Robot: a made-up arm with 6 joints.
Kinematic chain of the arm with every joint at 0, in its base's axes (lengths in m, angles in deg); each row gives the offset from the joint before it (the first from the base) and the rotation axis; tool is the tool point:
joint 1: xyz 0 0 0.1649 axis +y
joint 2: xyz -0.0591 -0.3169 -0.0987 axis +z
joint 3: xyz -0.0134 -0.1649 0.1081 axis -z
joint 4: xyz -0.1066 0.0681 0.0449 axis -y
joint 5: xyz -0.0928 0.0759 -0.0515 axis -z
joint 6: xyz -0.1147 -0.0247 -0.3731 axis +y
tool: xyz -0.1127 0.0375 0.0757
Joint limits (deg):
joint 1: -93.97..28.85
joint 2: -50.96..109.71
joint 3: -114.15..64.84
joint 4: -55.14..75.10
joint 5: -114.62..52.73
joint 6: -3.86..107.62
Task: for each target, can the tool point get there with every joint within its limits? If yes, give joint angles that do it. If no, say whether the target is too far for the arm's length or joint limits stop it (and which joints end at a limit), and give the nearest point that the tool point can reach.
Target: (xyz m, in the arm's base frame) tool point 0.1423 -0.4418 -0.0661
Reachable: yes | joints -30.54 69.76 -24.82 37.62 -51.32 71.11
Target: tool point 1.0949 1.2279 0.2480
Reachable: no: too far | nearest point 0.5361 0.0989 0.2056 | short by 1.260 m
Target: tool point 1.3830 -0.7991 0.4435
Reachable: no: too far | nearest point 0.6837 -0.5651 0.3026 | short by 0.751 m
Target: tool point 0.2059 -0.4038 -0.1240
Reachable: yes | joints -51.76 23.71 36.28 38.86 -35.90 26.08
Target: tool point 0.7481 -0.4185 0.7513
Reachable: no: joint limits stop it (at a limit: joint 4, joint 6) | nearest point 0.5770 -0.3966 0.6172 | short by 0.219 m
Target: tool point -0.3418 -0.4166 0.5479
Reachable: no: joint limits stop it (at a limit: joint 1, joint 4) | nearest point -0.3672 -0.4166 0.5018 | short by 0.053 m
